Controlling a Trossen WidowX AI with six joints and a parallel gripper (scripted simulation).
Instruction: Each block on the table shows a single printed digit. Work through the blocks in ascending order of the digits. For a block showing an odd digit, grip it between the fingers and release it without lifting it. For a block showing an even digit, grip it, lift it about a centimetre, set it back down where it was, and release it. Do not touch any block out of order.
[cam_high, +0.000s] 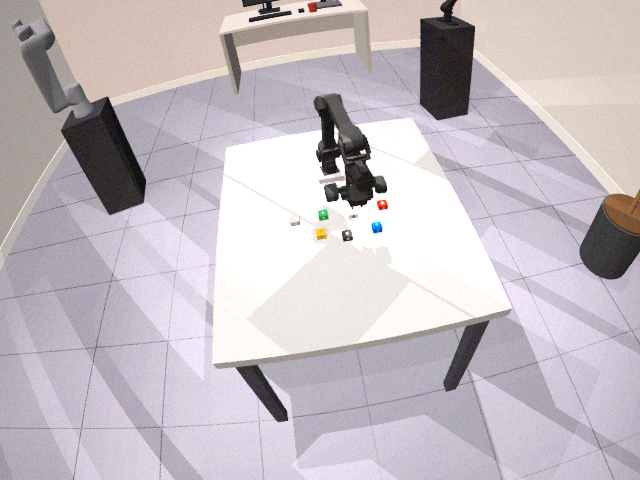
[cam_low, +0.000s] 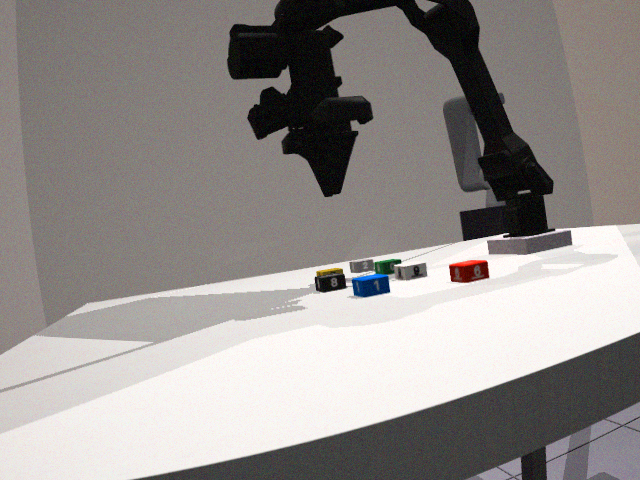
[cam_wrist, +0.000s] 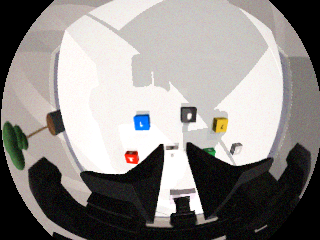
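My gripper tip is now 190 mm to the left of the grey block, 140 mm past it and 110 mm above it. The rest, counted from my gripper tip: black block 110 mm below, 40 mm to the right; then white-grey block 110 mm below, 90 mm behind, 10 mm to the left; then blue block 110 mm below, 70 mm to the left.
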